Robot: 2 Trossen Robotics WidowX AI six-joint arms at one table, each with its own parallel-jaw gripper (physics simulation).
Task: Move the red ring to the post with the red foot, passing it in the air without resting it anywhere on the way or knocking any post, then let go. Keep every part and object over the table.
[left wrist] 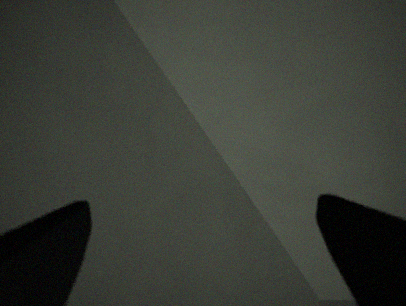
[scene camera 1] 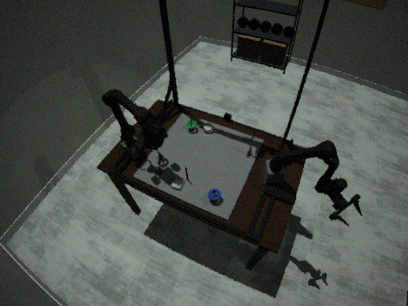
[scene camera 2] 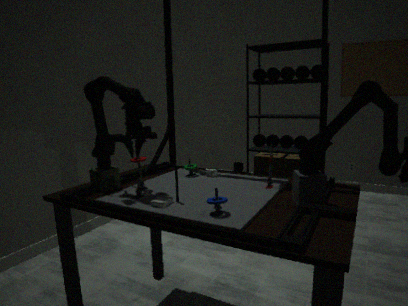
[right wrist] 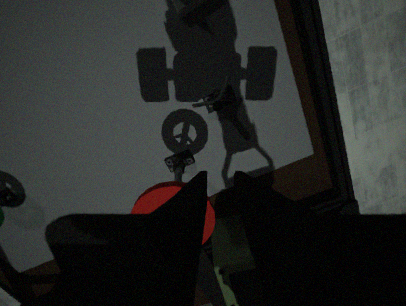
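Where they show: left gripper, fingertip midpoint: [left wrist: 205, 210] [scene camera 1: 355, 220]; right gripper, fingertip midpoint: [scene camera 1: 153, 150] [scene camera 2: 135, 157] [right wrist: 220, 177]; left arm's base, origin of the base link: [scene camera 1: 275, 166] [scene camera 2: 309, 172]; right arm's base, origin of the base link: [scene camera 1: 130, 142] [scene camera 2: 104, 168] [right wrist: 254, 284].
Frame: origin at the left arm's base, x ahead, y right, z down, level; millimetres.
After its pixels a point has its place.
Note:
The red ring [scene camera 2: 138, 159] @[x 681, y 118, z -37 mm] [right wrist: 160, 198] @[x 669, y 137, z -35 mm] is around a tall dark post [scene camera 2: 140, 175] @[x 686, y 150, z 41 mm], high above the mat; in scene camera 1 it is hidden by the arm. My right gripper [scene camera 1: 160, 147] @[x 687, y 89, z -50 mm] [scene camera 2: 134, 151] @[x 687, y 89, z -50 mm] [right wrist: 220, 177] @[x 687, y 89, z -50 mm] points down just beside the ring and post, its fingers nearly together with nothing between them. In the right wrist view a finger covers part of the ring. My left gripper [scene camera 1: 354, 219] @[x -352, y -372, z -43 mm] [left wrist: 205, 210] @[x -352, y -372, z -43 mm] is open and empty, out past the table's right side. The post with the red foot [scene camera 1: 248, 155] @[x 126, y 157, z 99 mm] [scene camera 2: 269, 186] @[x 122, y 160, z 99 mm] stands upright near the mat's right edge, without a ring.
A blue ring [scene camera 1: 210, 195] @[x 370, y -141, z 57 mm] [scene camera 2: 222, 200] @[x 330, y -155, z 52 mm] is on a short post near the mat's front. A green ring [scene camera 1: 189, 125] @[x 504, y 379, z 58 mm] [scene camera 2: 194, 167] @[x 467, y 373, z 58 mm] is on another at the back. A thin dark rod [scene camera 1: 187, 174] @[x 498, y -16, z 40 mm] [scene camera 2: 177, 187] @[x 499, y -16, z 47 mm] stands near a pale block [scene camera 1: 177, 185] @[x 557, y -61, z 86 mm] [scene camera 2: 161, 203] @[x 551, y -78, z 89 mm].

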